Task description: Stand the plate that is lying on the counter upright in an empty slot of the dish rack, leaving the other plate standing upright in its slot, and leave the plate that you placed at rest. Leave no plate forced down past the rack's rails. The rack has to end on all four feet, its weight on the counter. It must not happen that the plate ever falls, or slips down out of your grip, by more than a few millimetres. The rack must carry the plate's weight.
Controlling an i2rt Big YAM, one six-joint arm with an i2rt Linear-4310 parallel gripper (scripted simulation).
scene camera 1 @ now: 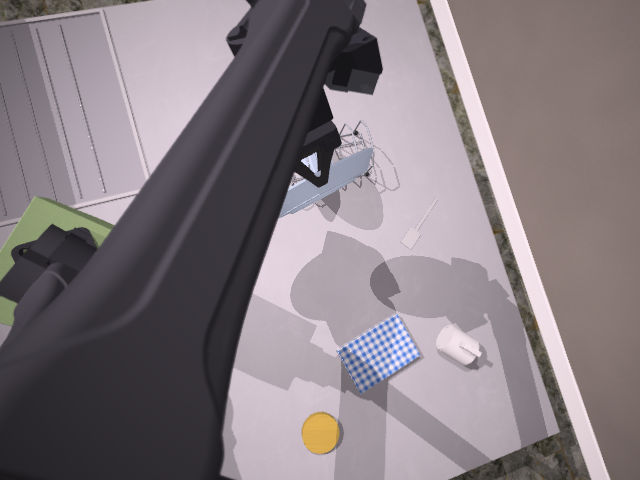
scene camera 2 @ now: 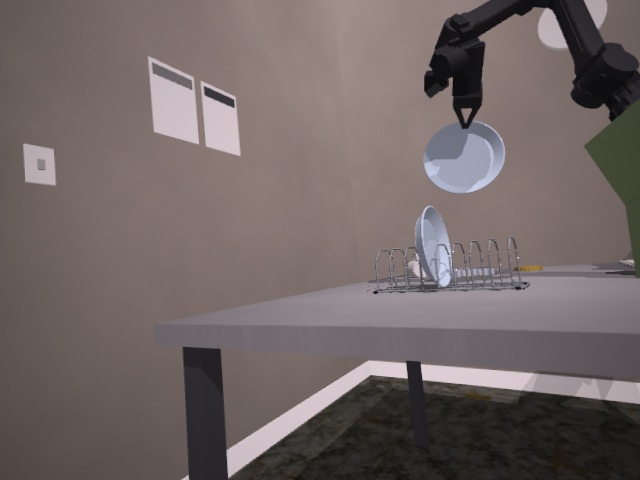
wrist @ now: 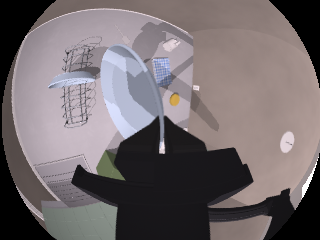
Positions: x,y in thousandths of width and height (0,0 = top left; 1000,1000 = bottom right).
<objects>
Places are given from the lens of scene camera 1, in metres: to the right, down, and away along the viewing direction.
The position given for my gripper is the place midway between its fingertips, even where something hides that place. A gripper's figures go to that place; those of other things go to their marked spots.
my gripper (scene camera 1: 502,382): 0.00, -0.07, 0.50
pale blue plate (scene camera 1: 476,403): -0.02, -0.06, 0.50
ribbed drain board (scene camera 1: 120,297): -0.55, -0.22, 0.86
The marked spots on the ribbed drain board and the pale blue plate are 0.66 m apart.
</objects>
